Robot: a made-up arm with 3 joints.
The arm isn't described. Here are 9 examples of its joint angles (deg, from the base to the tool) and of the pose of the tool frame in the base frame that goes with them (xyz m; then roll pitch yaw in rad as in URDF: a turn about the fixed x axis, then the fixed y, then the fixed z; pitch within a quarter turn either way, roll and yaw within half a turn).
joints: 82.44 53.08 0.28
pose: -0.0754 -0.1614 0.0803 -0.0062 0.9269 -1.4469
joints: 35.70 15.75 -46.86
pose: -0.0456 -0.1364 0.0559 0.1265 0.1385 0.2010
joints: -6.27 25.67 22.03
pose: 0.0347 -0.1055 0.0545 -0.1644 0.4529 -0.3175
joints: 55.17 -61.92 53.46
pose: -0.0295 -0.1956 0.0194 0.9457 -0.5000 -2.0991
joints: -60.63 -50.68 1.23
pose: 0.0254 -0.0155 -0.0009 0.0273 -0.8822 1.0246
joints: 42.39 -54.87 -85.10
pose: -0.0412 -0.1761 -0.0369 -1.1057 -0.0950 0.8113
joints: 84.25 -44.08 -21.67
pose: -0.0810 -0.1530 -0.0080 -0.3801 -0.7324 -0.9538
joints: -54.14 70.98 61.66
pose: 0.0579 -0.0221 0.0595 -1.2499 0.5099 -0.5723
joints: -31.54 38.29 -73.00
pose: 0.0186 -0.1048 0.0886 0.5163 0.1461 1.8544
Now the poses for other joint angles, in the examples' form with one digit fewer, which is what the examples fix.
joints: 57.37 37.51 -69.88
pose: -0.077 -0.143 0.087 0.499 0.173 0.255
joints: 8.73 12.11 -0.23
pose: 0.009 -0.121 0.048 0.001 0.211 -0.148
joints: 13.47 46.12 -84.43
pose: -0.019 -0.153 0.099 0.655 0.045 1.238
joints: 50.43 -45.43 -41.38
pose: -0.041 -0.157 -0.018 -0.671 -0.605 0.047
